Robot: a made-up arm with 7 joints.
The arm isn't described. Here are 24 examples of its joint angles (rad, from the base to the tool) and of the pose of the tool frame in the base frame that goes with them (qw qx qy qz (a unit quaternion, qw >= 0); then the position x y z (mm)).
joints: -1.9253 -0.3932 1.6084 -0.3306 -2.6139 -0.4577 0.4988
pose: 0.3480 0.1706 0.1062 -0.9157 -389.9 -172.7 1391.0
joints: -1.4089 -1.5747 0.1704 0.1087 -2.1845 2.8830 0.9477
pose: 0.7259 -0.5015 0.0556 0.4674 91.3 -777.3 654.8
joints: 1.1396 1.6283 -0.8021 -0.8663 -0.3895 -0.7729 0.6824
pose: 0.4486 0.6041 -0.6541 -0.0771 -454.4 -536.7 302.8
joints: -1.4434 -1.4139 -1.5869 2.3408 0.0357 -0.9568 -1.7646
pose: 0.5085 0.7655 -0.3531 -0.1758 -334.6 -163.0 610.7
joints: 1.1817 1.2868 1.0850 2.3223 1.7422 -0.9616 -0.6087
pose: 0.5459 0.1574 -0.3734 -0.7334 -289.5 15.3 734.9
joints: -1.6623 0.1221 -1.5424 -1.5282 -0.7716 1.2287 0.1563
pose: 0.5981 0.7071 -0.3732 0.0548 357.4 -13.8 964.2
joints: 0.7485 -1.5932 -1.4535 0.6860 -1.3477 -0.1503 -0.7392
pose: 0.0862 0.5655 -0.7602 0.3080 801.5 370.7 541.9
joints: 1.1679 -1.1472 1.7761 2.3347 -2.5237 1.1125 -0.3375
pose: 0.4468 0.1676 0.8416 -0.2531 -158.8 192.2 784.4
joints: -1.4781 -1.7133 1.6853 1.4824 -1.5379 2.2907 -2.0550
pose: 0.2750 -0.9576 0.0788 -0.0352 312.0 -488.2 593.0
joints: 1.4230 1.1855 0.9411 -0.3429 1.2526 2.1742 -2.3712
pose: 0.4059 0.5088 -0.7399 -0.1699 68.7 -740.2 817.7
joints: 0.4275 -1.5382 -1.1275 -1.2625 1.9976 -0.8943 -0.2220
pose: 0.2184 0.2465 -0.3836 -0.8628 337.2 588.8 729.1
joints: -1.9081 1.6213 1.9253 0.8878 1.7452 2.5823 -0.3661
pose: 0.7504 -0.4059 -0.4916 0.1745 358.9 557.3 485.6
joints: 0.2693 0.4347 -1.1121 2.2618 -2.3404 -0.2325 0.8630
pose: 0.4272 -0.4741 0.6706 -0.3781 212.7 -319.3 889.0
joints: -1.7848 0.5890 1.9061 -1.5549 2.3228 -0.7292 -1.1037
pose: 0.7768 0.5546 0.0848 -0.2860 -487.0 244.4 992.3
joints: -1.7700 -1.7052 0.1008 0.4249 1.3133 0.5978 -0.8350
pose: 0.9465 0.1321 -0.2153 -0.2009 -227.2 -782.2 334.7
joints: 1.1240 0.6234 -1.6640 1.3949 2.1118 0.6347 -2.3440
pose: 0.6818 -0.4319 -0.5816 0.1013 273.2 -459.9 1020.5
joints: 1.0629 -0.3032 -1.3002 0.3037 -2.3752 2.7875 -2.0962
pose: 0.8753 0.2140 -0.2501 0.3542 212.6 220.8 1341.2
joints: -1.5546 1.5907 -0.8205 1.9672 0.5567 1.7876 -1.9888
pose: 0.2777 -0.5244 0.3767 -0.7113 -329.1 343.7 846.8
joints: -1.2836 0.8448 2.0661 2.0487 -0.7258 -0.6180 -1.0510
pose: 0.1528 0.2507 -0.9294 -0.2236 202.2 367.6 651.7
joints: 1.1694 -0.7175 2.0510 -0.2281 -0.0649 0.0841 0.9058
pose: 0.0260 -0.6244 -0.2867 -0.7261 421.8 541.5 1185.1
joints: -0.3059 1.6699 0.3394 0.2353 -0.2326 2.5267 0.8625
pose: 0.6755 0.2754 0.6730 -0.1226 -766.2 176.4 565.8
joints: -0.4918 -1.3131 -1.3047 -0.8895 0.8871 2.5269 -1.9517
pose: 0.0692 0.9310 0.1920 0.3026 641.9 -66.7 824.8
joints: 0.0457 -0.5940 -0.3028 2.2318 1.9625 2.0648 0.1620
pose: 0.8020 0.1597 0.0148 -0.5753 339.3 -100.8 633.1
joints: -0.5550 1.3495 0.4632 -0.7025 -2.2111 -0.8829 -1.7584
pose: 0.8722 -0.4286 -0.1747 -0.1580 -770.3 227.5 471.6
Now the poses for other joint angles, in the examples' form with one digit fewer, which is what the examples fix.
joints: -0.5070 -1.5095 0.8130 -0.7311 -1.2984 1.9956 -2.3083
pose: 0.110 0.709 -0.686 0.118 454 -530 869
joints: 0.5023 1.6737 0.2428 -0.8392 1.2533 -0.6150 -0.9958
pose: 0.228 0.822 0.425 0.303 -563 -402 191
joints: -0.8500 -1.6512 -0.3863 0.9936 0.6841 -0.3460 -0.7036
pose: 0.581 0.642 0.327 0.379 295 -608 194
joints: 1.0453 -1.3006 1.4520 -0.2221 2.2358 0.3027 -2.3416
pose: 0.431 0.421 -0.792 0.098 563 636 858
